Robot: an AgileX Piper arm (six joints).
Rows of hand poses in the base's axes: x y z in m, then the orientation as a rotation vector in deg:
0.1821 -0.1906 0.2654 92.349 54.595 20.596
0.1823 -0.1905 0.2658 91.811 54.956 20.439
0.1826 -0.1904 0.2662 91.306 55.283 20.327
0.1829 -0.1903 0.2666 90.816 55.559 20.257
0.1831 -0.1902 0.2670 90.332 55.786 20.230
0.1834 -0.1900 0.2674 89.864 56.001 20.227
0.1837 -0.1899 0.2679 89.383 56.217 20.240
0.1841 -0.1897 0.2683 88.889 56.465 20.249
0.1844 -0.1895 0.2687 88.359 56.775 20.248
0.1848 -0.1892 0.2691 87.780 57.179 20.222
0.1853 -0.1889 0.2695 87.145 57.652 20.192
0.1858 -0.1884 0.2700 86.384 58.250 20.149
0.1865 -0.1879 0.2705 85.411 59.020 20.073
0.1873 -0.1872 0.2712 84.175 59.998 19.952
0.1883 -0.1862 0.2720 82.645 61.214 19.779
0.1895 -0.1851 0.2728 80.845 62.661 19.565
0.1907 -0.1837 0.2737 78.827 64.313 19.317
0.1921 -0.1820 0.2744 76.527 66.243 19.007
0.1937 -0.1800 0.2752 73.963 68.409 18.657
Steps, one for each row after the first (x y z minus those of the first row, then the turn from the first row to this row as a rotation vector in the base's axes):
0.0002 0.0001 0.0004 -0.498 0.125 0.294
0.0005 0.0002 0.0008 -0.950 0.216 0.582
0.0008 0.0003 0.0012 -1.375 0.259 0.855
0.0010 0.0004 0.0016 -1.781 0.251 1.118
0.0013 0.0006 0.0020 -2.162 0.228 1.382
0.0016 0.0007 0.0025 -2.548 0.193 1.660
0.0020 0.0009 0.0029 -2.943 0.177 1.960
0.0023 0.0011 0.0033 -3.366 0.194 2.305
0.0027 0.0014 0.0037 -3.832 0.269 2.713
0.0032 0.0017 0.0041 -4.339 0.372 3.179
0.0037 0.0022 0.0046 -4.945 0.521 3.756
0.0044 0.0027 0.0051 -5.724 0.731 4.490
0.0052 0.0034 0.0058 -6.717 1.017 5.413
0.0062 0.0044 0.0066 -7.948 1.396 6.555
0.0074 0.0055 0.0074 -9.383 1.872 7.913
0.0086 0.0069 0.0083 -10.974 2.447 9.463
0.0100 0.0086 0.0090 -12.767 3.172 11.262
0.0116 0.0106 0.0098 -14.733 4.021 13.293

